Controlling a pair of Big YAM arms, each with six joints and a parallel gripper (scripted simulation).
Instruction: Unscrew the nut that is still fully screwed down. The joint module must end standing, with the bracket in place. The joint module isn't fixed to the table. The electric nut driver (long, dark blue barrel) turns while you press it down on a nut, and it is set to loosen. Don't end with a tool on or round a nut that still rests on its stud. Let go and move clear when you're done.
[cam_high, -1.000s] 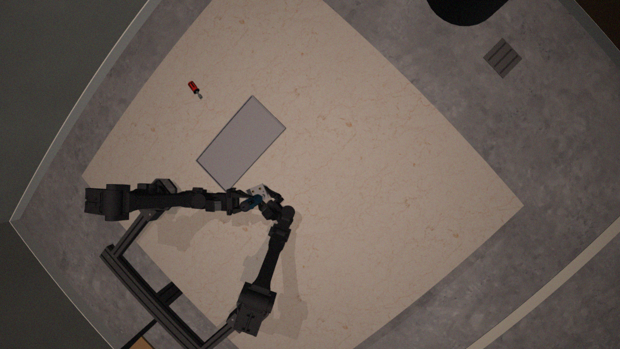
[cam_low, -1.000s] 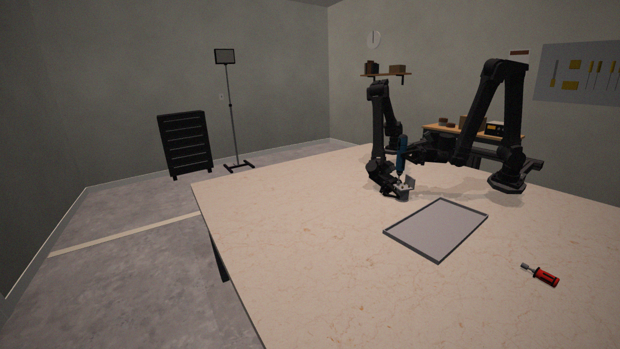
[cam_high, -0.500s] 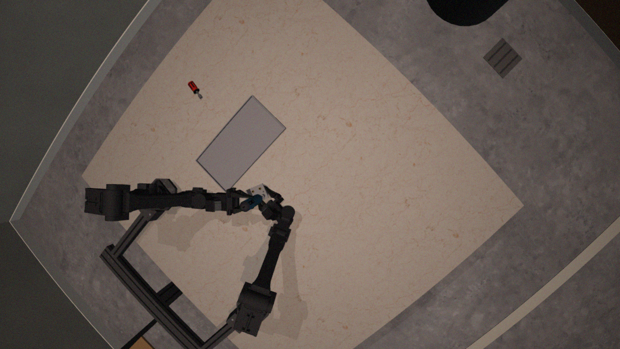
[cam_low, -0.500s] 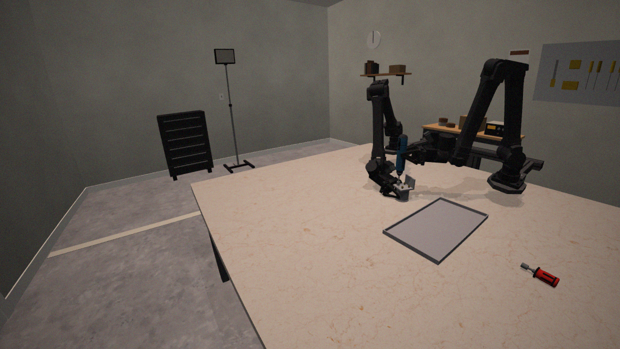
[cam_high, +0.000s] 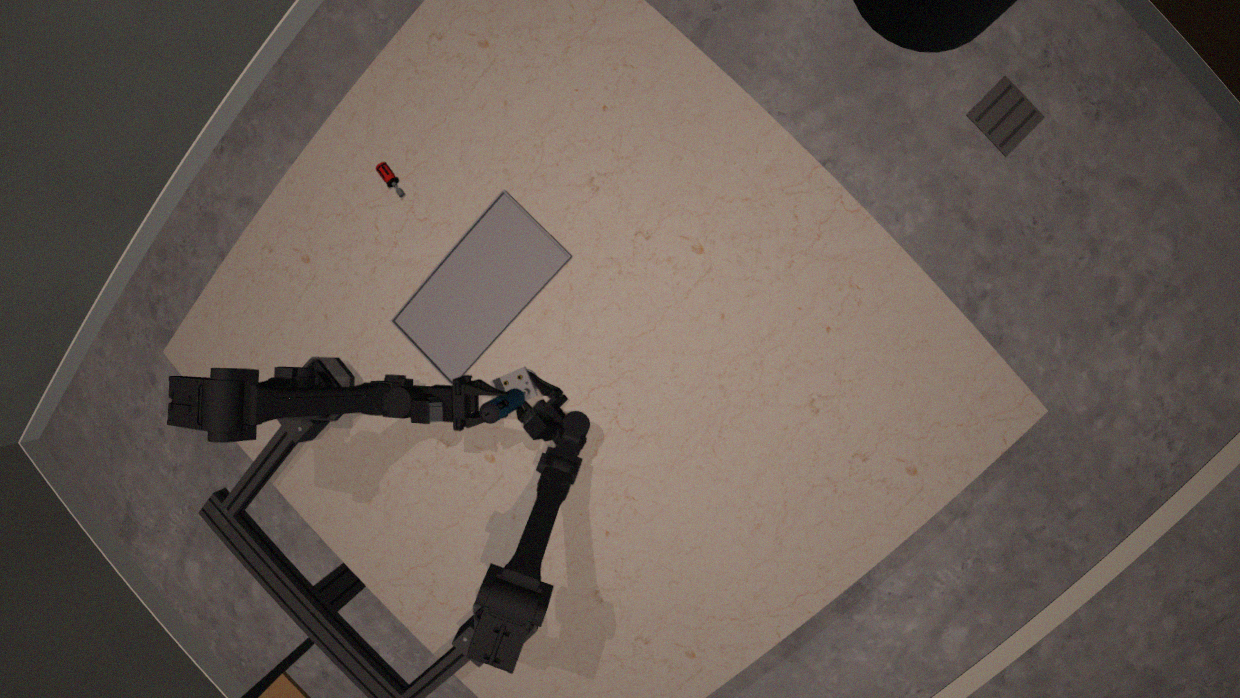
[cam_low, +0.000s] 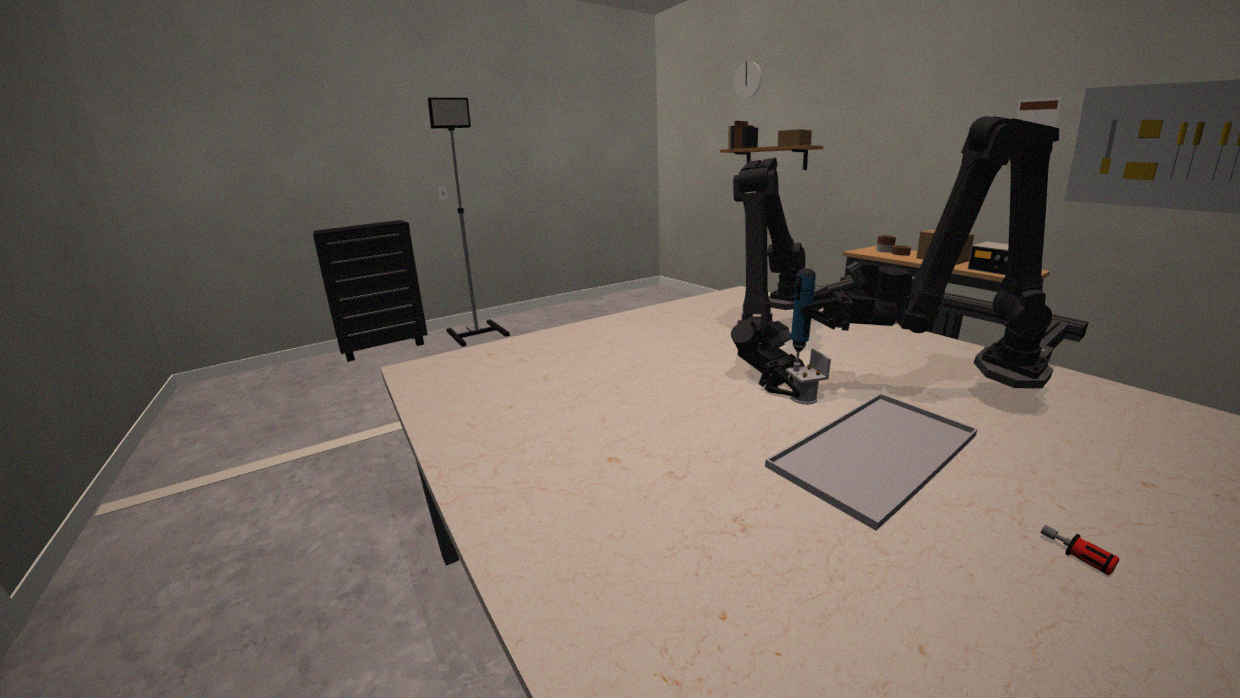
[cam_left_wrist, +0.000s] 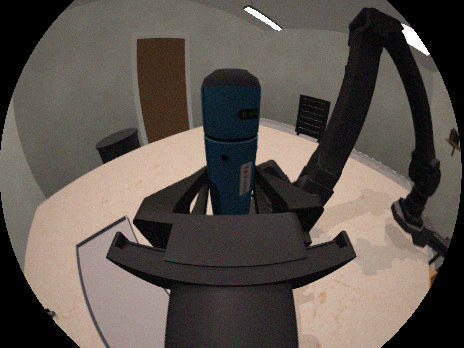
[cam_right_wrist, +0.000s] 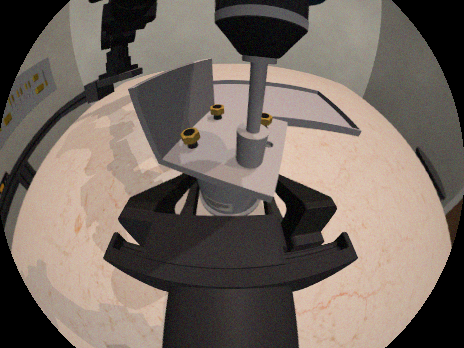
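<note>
My right gripper is now 1 cm below the joint module. Also, from my right hand: flat grey tray (24 cm to the left, 5 cm ahead, 2 cm below); red-handled screwdriver (58 cm to the left, 5 cm ahead, 1 cm below); grey bracket (5 cm above).
</note>
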